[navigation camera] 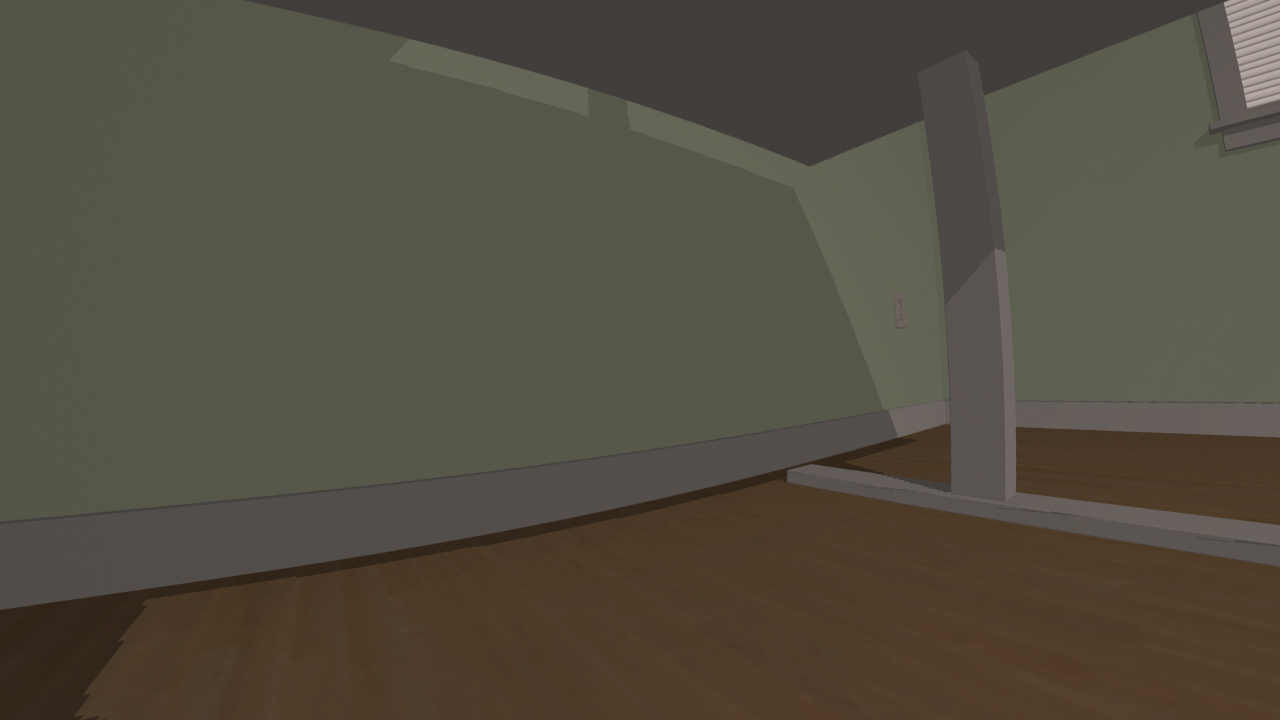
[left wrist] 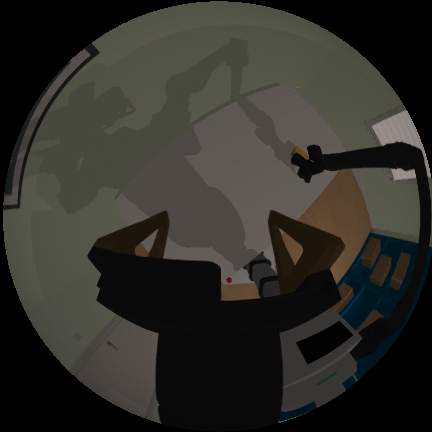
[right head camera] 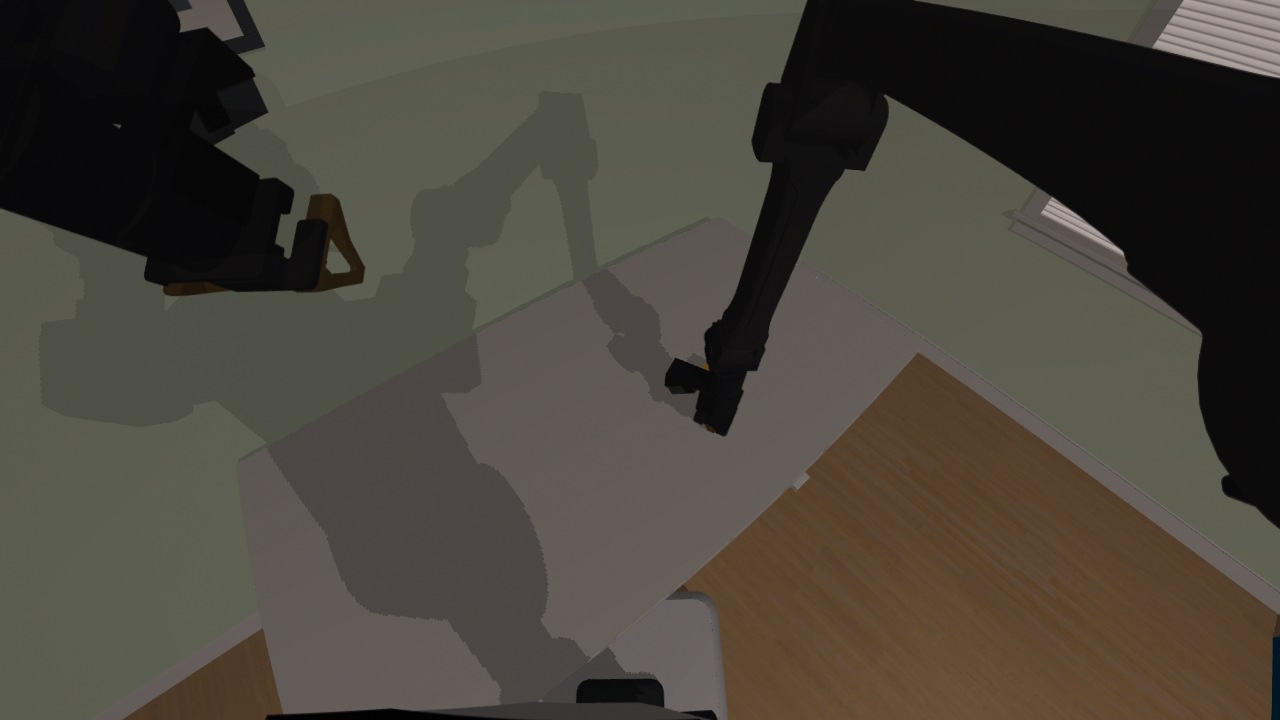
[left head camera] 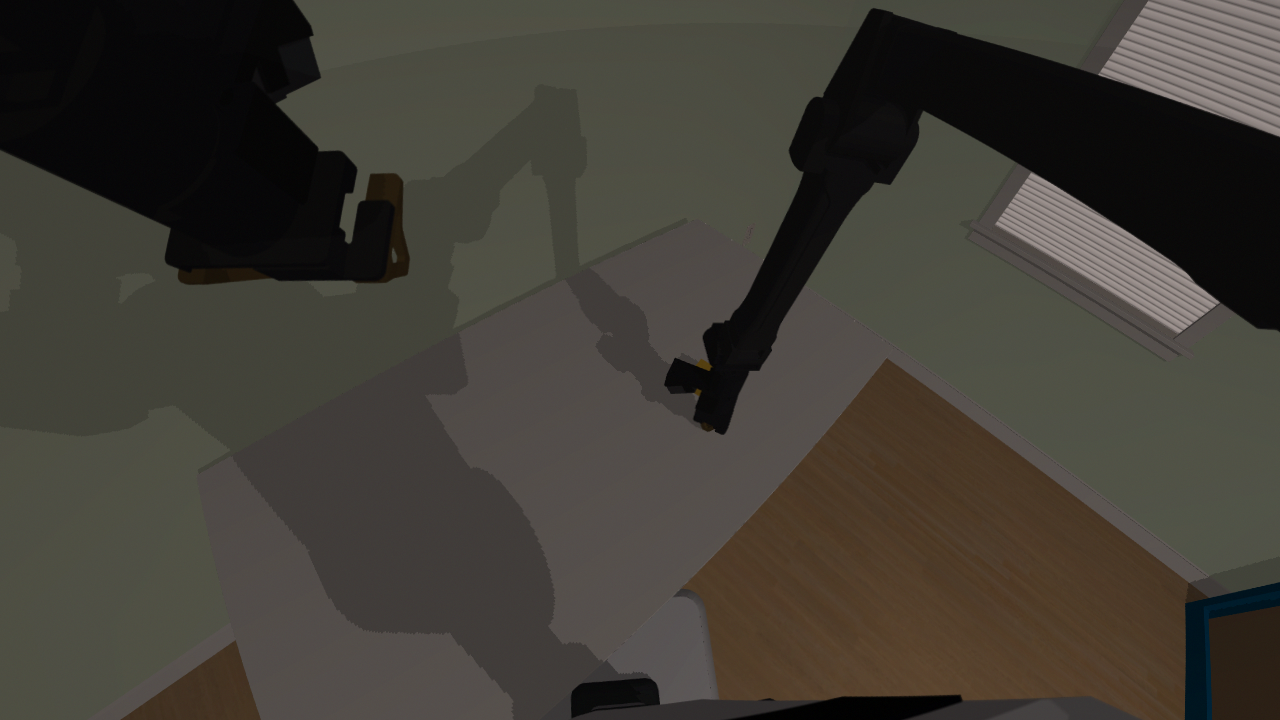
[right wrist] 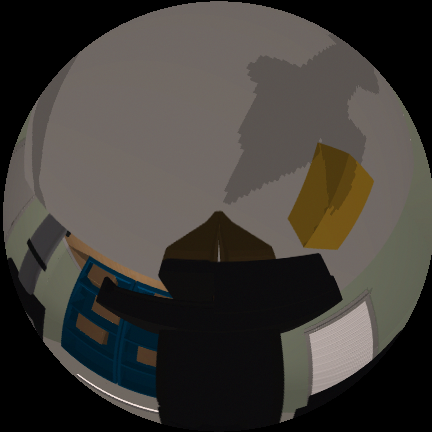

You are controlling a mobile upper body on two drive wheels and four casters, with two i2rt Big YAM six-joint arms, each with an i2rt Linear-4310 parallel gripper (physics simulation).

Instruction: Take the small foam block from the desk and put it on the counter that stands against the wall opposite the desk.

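Frame: origin at the left arm's base, x right, y ahead, z up, level; metres.
Seen in the pictures: left gripper, fingertip midpoint: (left wrist: 218, 215) (right head camera: 314, 276) (left head camera: 346, 266); right gripper, fingertip midpoint: (left wrist: 297, 174) (right head camera: 711, 430) (left head camera: 705, 429) (right wrist: 218, 216).
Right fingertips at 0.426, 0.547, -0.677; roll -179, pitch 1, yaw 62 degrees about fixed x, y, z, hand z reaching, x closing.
Offsets run from my right fingertips to a thing's top centre, as dx, dy, dz. "spot": to the spot under its first point. Level surfaces: height alone.
The small yellow foam block @[+0.029, +0.113, +0.032] (left head camera: 703, 365) (right head camera: 706, 366) (left wrist: 300, 152) (right wrist: 345, 220) is at the grey desk top @[dz -0.013] (left head camera: 581, 501) (right head camera: 608, 501) (left wrist: 215, 150) (right wrist: 150, 125). In the head camera views my right arm hides most of it. My right gripper (left head camera: 707, 427) (right head camera: 710, 429) (right wrist: 218, 216) is shut with its fingertips together and holds nothing. In the right wrist view the block is to the right of the fingers, apart from them. My left gripper (left head camera: 295, 277) (right head camera: 264, 288) (left wrist: 218, 215) is open and empty, raised away from the block. I cannot make out the counter.
A blue shelf unit (left head camera: 1195, 653) with brown boxes stands beyond the wooden floor @[dz -0.733] (left head camera: 895, 537). A window with blinds @[spot: +1.579, +0.489, +0.231] (left head camera: 1100, 250) is on the right wall. In the navigation camera a desk leg @[spot: +0.248, +0.428, -0.505] (navigation camera: 980, 358) and its long foot (navigation camera: 1118, 521) stand under the desk, near a green wall (navigation camera: 447, 313).
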